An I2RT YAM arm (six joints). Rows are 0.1 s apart.
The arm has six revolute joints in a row. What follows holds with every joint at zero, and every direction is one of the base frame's. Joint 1 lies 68 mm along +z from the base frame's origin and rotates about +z. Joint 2 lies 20 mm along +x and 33.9 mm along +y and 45.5 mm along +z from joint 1 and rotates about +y. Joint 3 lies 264 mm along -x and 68.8 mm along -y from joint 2 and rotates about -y. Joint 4 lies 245 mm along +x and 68.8 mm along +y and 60 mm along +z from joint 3 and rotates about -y. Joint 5 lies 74 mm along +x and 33.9 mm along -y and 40.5 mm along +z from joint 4 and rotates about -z. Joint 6 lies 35.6 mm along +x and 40.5 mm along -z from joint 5 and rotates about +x. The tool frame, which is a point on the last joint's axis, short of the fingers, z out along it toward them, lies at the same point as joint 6; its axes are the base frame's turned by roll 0, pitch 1.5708 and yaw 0 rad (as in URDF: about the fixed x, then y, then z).
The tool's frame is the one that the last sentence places.
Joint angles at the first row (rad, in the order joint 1, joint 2, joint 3, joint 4, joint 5, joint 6):
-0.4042 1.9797 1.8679 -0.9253 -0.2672 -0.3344
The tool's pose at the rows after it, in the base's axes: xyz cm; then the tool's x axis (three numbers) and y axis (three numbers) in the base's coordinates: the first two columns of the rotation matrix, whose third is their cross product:
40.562 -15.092 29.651 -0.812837 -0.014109 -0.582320 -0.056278 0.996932 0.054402
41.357 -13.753 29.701 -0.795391 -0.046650 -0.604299 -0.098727 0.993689 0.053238
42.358 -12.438 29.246 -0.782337 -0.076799 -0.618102 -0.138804 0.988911 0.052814
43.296 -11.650 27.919 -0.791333 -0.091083 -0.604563 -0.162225 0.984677 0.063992
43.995 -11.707 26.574 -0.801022 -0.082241 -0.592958 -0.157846 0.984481 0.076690
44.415 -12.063 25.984 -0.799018 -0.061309 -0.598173 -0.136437 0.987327 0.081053
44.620 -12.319 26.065 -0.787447 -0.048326 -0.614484 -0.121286 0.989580 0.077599
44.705 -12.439 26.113 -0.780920 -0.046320 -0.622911 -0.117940 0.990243 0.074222
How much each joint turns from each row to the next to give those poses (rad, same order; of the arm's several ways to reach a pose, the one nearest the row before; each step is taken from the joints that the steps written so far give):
0.0244 0.0000 0.0000 0.0275 -0.0233 0.0000
0.0344 0.0030 0.0000 0.0282 -0.0126 0.0000
0.0351 0.0157 0.0000 0.0317 -0.0084 0.0004
0.0229 0.0332 0.0000 0.0133 -0.0034 0.0000
0.0030 0.0331 -0.0007 0.0187 -0.0011 0.0088
-0.0046 0.0168 -0.0005 0.0275 0.0038 0.0195
-0.0038 0.0019 0.0004 0.0259 0.0030 0.0144
-0.0019 0.0004 -0.0004 0.0126 0.0004 0.0027

